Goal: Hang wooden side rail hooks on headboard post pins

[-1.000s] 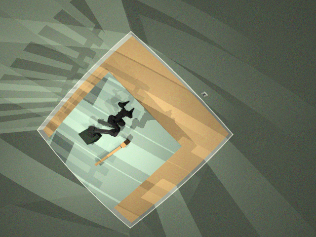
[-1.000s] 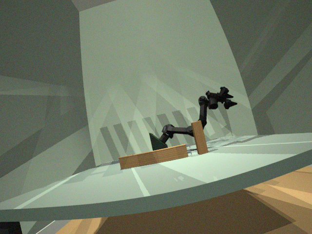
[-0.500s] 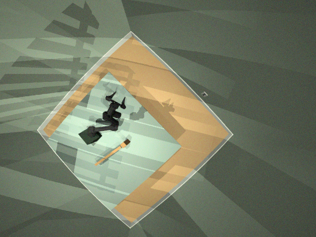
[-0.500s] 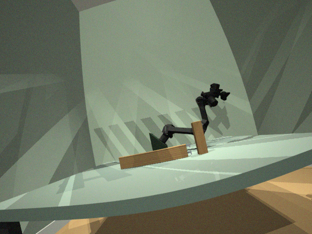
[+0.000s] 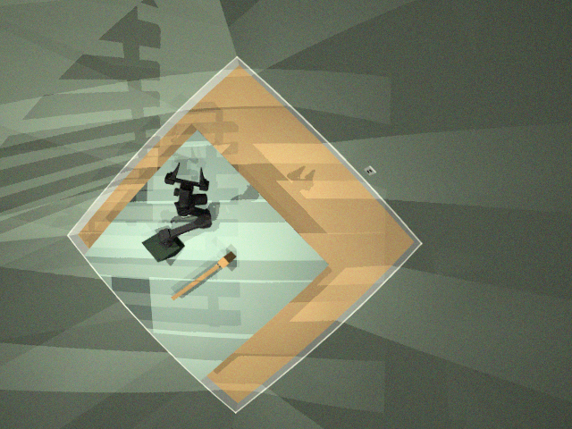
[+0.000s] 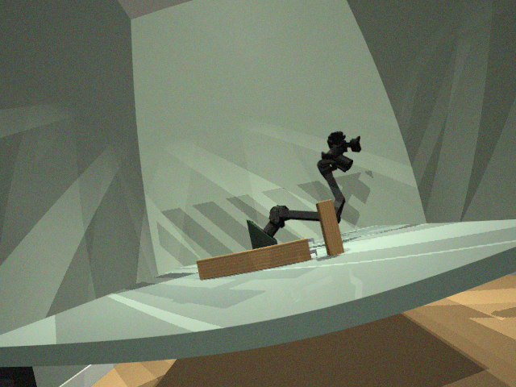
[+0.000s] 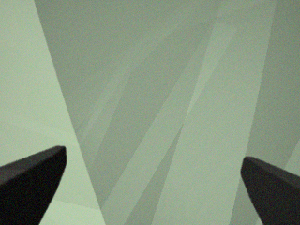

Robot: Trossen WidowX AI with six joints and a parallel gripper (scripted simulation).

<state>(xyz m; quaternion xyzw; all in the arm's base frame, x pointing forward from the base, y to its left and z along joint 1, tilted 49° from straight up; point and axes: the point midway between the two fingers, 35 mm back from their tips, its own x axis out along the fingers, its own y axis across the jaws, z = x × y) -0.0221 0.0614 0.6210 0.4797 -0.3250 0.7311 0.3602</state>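
The headboard post lies 35 cm ahead of my gripper tip, 35 cm to the right of it and 41 cm below it.
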